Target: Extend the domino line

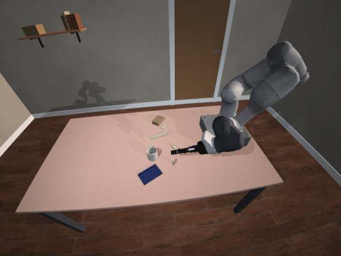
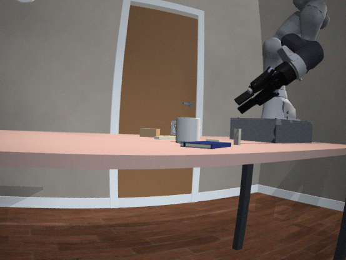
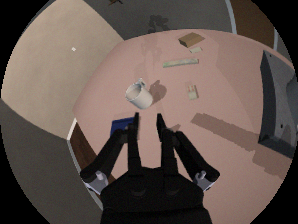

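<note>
Right now the white mug is 170 mm ahead of my hand, 80 mm to the right of it and 110 mm below it. The rest, counted from my hand: blue book 190 mm ahead, 60 mm to the left, 140 mm below; wooden block 120 mm ahead, 480 mm to the right, 120 mm below.
</note>
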